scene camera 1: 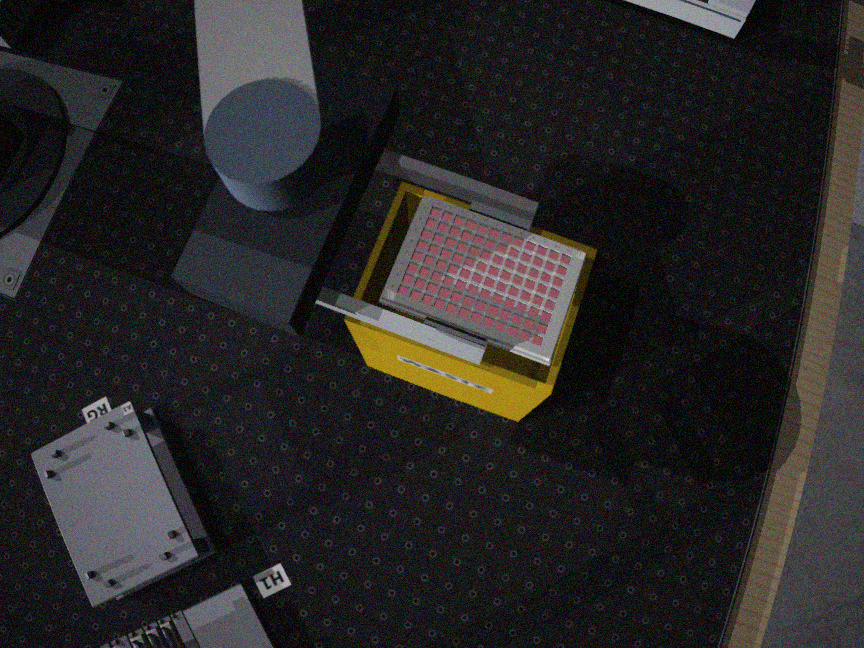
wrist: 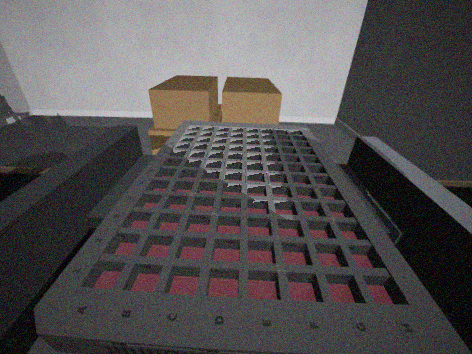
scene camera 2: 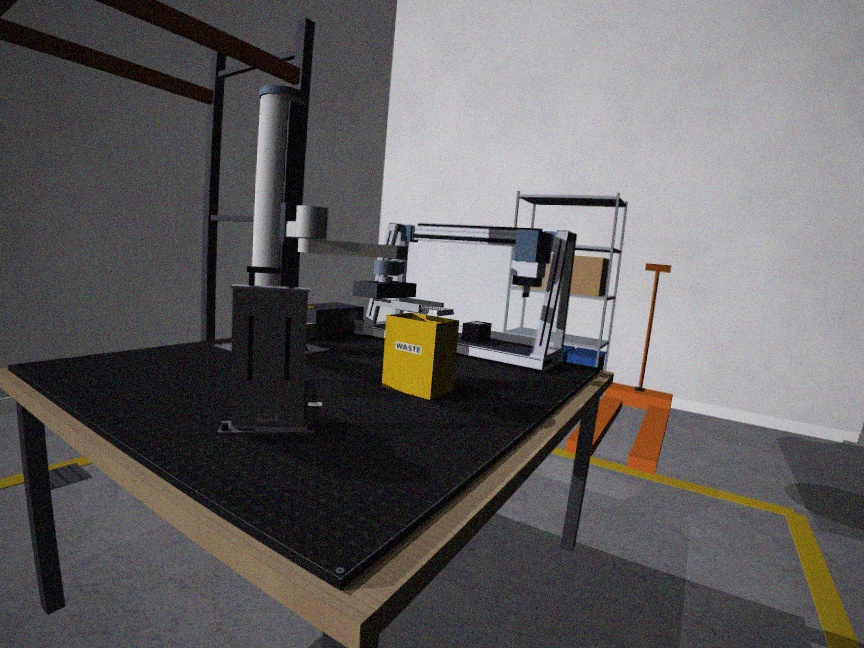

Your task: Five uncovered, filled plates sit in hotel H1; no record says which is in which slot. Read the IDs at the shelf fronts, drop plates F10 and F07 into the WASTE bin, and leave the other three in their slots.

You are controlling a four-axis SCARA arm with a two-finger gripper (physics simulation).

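Places are measured from the arm's base along level axes (x ahead, y left, z up), in centimetres.
Pixels of known places: gripper, fingertip midpoint: (scene camera 1: 510, 282) (wrist: 244, 150) (scene camera 2: 431, 307).
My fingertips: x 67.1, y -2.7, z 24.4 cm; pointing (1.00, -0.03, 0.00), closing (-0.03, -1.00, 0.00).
Behind a point stands the place of what it marks.
A filled plate with red wells (scene camera 1: 488, 273) @(x 65.5, y -2.4, z 23.9 cm) (scene camera 2: 438, 310) @(x 71.2, y -6.0, z 24.3 cm) (wrist: 240, 225) @(x 62.2, y -2.4, z 24.3 cm) is level between the two fingers of my gripper (scene camera 1: 481, 276) @(x 67.1, y -2.7, z 24.4 cm) (wrist: 244, 150) @(x 67.1, y -2.7, z 24.4 cm), which is shut on it. In scene camera 2, my gripper (scene camera 2: 424, 305) @(x 67.1, y -2.7, z 24.4 cm) holds it just above the rim of the yellow WASTE bin (scene camera 1: 446, 380) @(x 64.7, y -8.5, z 10.9 cm) (scene camera 2: 411, 359) @(x 65.7, y -8.5, z 10.7 cm). From above, the plate covers most of the bin's opening, and the bin's inside is mostly hidden. The plate's ID cannot be read. Hotel H1 (scene camera 1: 226, 617) @(x 51.8, y -36.9, z 2.1 cm) is partly in view at the bottom of scene camera 1; its shelf-front IDs do not show.
The RG stand (scene camera 1: 115, 505) @(x 39.0, y -29.9, z 7.3 cm) is beside H1, left of the bin in scene camera 1. The H1 label (scene camera 1: 272, 580) @(x 54.7, y -31.8, z 1.3 cm) lies on the mat. A gantry machine (scene camera 2: 561, 299) @(x 84.9, y 59.6, z 26.5 cm) stands behind the bin. The table's wooden edge (scene camera 1: 795, 481) @(x 103.9, y -5.4, z 0.0 cm) (scene camera 2: 488, 481) @(x 102.1, y -37.0, z 0.0 cm) runs along the right.
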